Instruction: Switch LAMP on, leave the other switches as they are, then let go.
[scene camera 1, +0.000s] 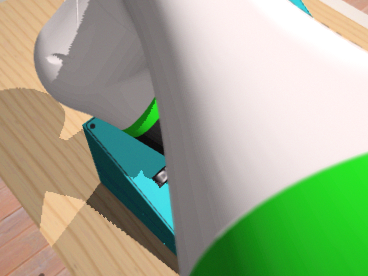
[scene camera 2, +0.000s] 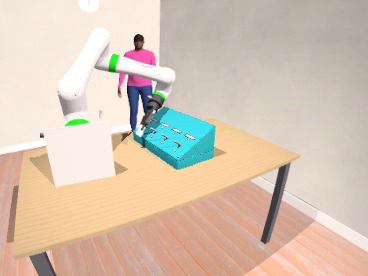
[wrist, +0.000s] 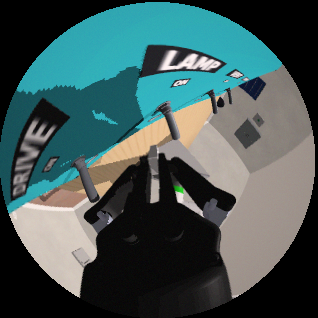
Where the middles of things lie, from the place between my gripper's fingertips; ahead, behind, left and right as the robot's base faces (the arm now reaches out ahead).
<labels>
My gripper is now 180 mm short of the teal switch panel (scene camera 2: 196, 137), 80 mm to the left of it and 10 mm above it.
</labels>
